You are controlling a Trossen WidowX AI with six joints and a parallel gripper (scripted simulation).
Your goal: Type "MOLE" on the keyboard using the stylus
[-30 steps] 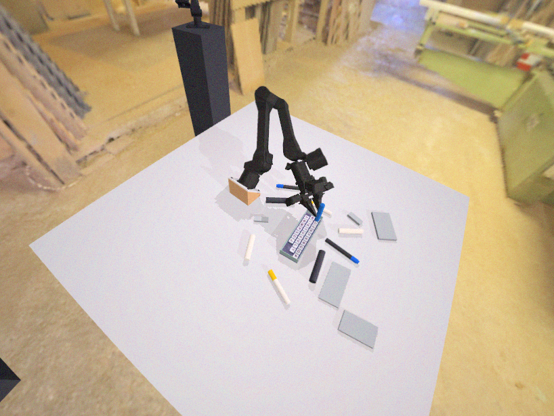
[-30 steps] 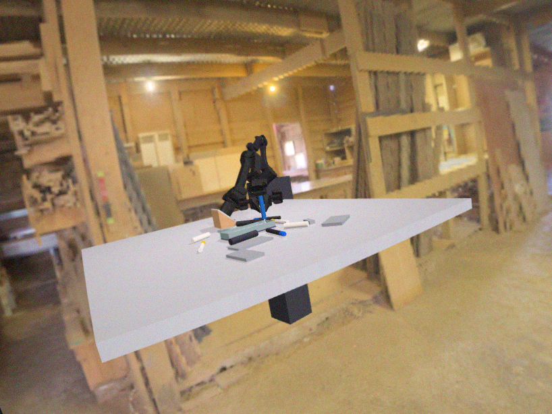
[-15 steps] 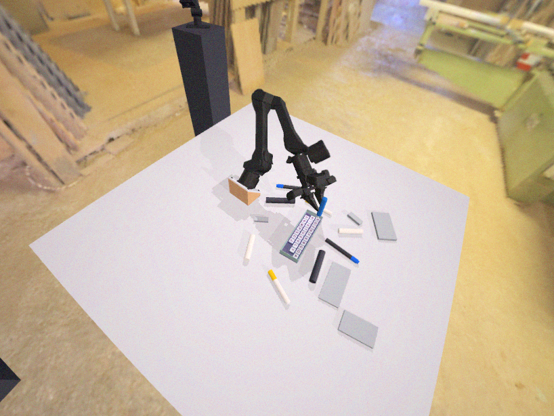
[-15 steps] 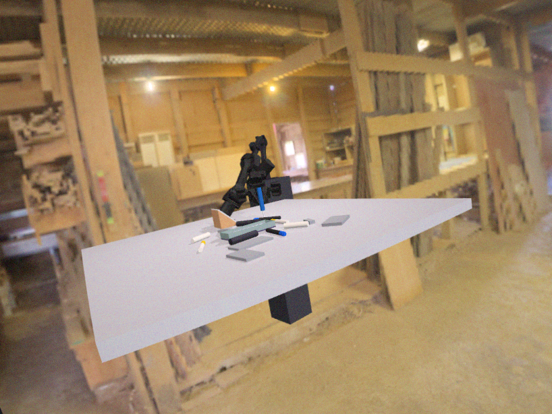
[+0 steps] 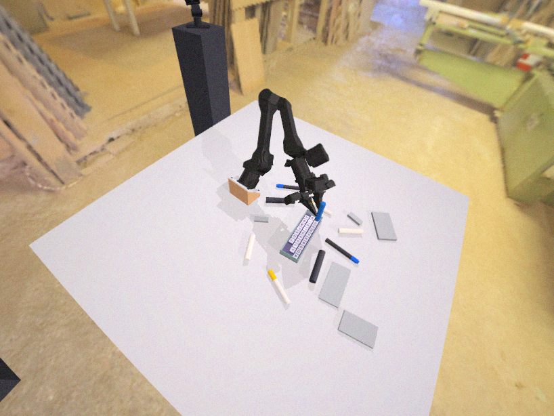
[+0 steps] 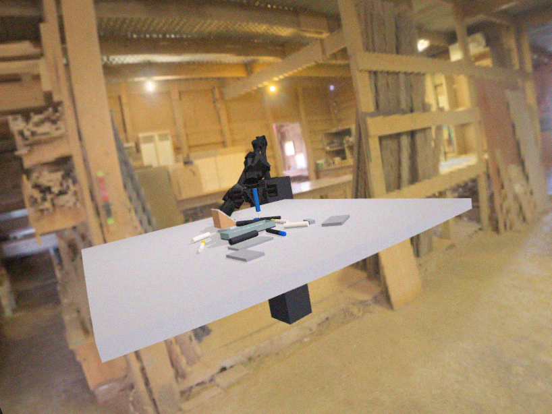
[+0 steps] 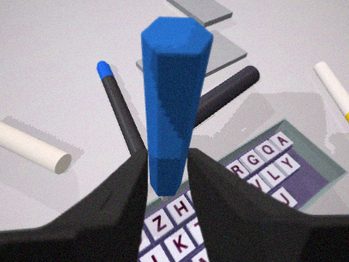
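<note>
Right now my gripper tip is 3 cm past the L key, 10 cm to the left of it and 9 cm above it. Round my gripper tip: E key 3 cm behind, 6 cm to the right, 9 cm below; blue stylus 2 cm below.
</note>
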